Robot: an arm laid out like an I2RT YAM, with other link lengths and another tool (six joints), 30 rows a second.
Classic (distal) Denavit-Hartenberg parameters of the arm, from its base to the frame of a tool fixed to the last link. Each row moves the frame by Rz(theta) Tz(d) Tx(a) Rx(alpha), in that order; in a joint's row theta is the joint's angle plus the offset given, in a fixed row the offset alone. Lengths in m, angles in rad.
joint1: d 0.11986; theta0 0; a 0.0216; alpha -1.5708
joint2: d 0; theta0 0; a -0.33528; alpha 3.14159
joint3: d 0; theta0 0.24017; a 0.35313; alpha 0
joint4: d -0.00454; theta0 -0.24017; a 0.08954; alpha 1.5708
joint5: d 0.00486; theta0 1.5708; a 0; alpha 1.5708
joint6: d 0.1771; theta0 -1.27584; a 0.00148; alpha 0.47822
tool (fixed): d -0.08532; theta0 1.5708; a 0; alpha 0
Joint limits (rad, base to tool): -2.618..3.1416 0..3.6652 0..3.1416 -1.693..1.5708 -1.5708..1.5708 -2.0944..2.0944
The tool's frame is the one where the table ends.
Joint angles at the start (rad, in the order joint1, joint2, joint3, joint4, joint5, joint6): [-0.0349 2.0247 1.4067 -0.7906 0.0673 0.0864]
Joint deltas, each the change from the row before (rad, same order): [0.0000 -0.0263 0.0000 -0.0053 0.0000 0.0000]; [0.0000 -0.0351 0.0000 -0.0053 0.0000 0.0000]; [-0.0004 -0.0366 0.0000 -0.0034 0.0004 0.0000]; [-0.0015 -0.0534 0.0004 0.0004 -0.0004 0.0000]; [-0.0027 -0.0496 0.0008 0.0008 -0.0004 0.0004]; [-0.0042 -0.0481 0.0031 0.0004 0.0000 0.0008]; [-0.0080 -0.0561 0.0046 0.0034 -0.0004 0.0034]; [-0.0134 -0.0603 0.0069 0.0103 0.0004 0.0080]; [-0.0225 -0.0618 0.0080 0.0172 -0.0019 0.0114]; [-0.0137 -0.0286 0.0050 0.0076 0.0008 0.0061]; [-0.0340 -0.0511 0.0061 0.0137 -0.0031 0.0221]
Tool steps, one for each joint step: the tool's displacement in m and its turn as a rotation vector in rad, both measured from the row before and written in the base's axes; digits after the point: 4 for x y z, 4 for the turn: [-0.0007 0.0000 0.0127 -0.0007 -0.0210 0.0000]; [-0.0011 0.0000 0.0170 -0.0010 -0.0298 0.0000]; [-0.0014 -0.0002 0.0177 -0.0016 -0.0332 -0.0005]; [-0.0022 -0.0006 0.0260 -0.0016 -0.0542 -0.0014]; [-0.0032 -0.0012 0.0242 -0.0014 -0.0512 -0.0029]; [-0.0039 -0.0019 0.0242 -0.0019 -0.0516 -0.0049]; [-0.0057 -0.0036 0.0286 -0.0013 -0.0643 -0.0109]; [-0.0071 -0.0061 0.0318 -0.0010 -0.0781 -0.0206]; [-0.0090 -0.0098 0.0332 0.0012 -0.0881 -0.0309]; [-0.0053 -0.0060 0.0159 -0.0009 -0.0417 -0.0190]; [-0.0124 -0.0140 0.0265 0.0081 -0.0738 -0.0487]
